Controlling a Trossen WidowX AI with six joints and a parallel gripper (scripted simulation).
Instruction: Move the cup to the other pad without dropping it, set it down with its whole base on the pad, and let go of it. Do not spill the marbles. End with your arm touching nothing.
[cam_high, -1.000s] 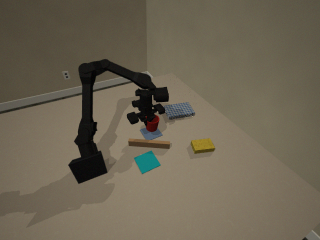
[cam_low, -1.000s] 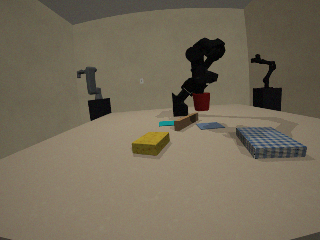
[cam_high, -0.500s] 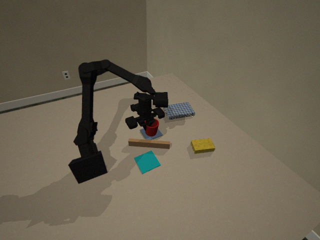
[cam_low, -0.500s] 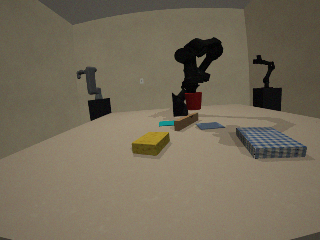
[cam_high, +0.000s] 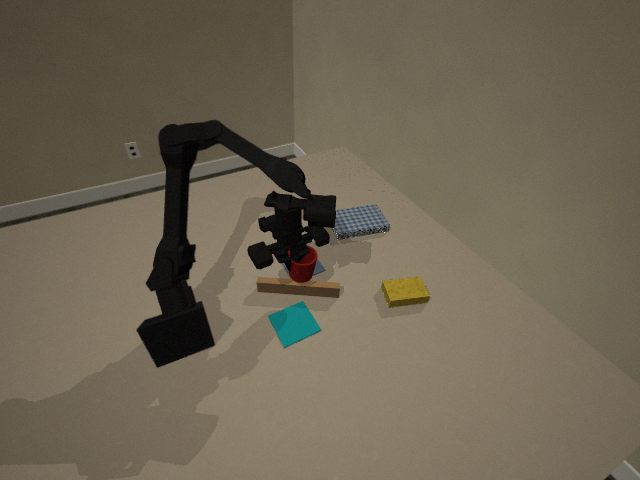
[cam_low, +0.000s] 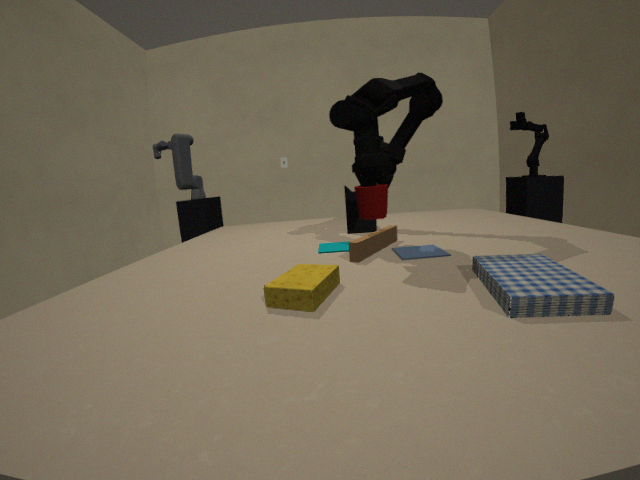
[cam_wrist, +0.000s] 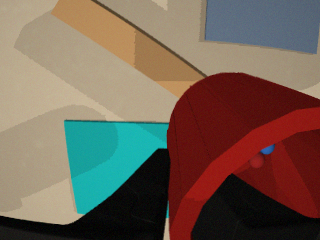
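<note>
Right now my hand is 3 cm short of the red cup and 5 cm above it. Also, from my hand: red marble (5 cm ahead, 1 cm to the right, 6 cm below); blue marble (5 cm ahead, 6 cm below); wooden bar (2 cm ahead, 1 cm to the left, 13 cm below).
</note>
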